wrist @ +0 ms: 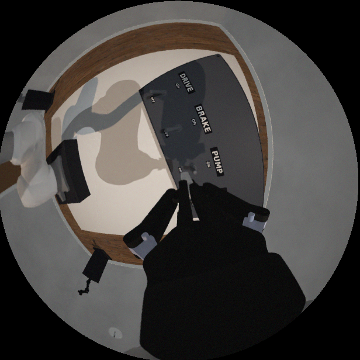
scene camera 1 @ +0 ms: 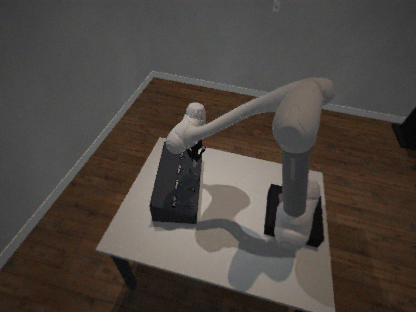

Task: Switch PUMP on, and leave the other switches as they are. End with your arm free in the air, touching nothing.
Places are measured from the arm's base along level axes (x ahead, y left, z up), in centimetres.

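Where they show: gripper, fingertip midpoint: (scene camera 1: 194, 165).
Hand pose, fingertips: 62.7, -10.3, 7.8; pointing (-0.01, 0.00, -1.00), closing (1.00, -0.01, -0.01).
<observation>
After its pixels a point has its place, as x, y, z.
The dark switch panel (scene camera 1: 167, 189) @(73.5, 9.2, 4.6) (wrist: 235, 135) stands at the table's left side. In the wrist view its labels read DRIVE (wrist: 186, 82), BRAKE (wrist: 203, 118) and PUMP (wrist: 217, 161). The DRIVE lever (wrist: 158, 93) and the BRAKE lever (wrist: 173, 129) lean toward their OFF marks. The PUMP lever (wrist: 190, 169) is small and partly hidden at the fingertips; I cannot tell its tilt surely. My gripper (scene camera 1: 194, 162) @(62.7, -10.3, 7.8) (wrist: 184, 177) is shut and empty, its tips low over the panel beside the PUMP lever. Whether they touch it is unclear.
The white table (scene camera 1: 235, 172) @(37.2, -26.4, -9.2) (wrist: 105, 210) carries the panel and the arm's dark base block (scene camera 1: 270, 212) @(12.9, 5.2, -0.1) (wrist: 75, 172) on the right in the scene view. The arm's shadow falls across the table and panel. Part of the panel lies hidden behind the gripper in the wrist view.
</observation>
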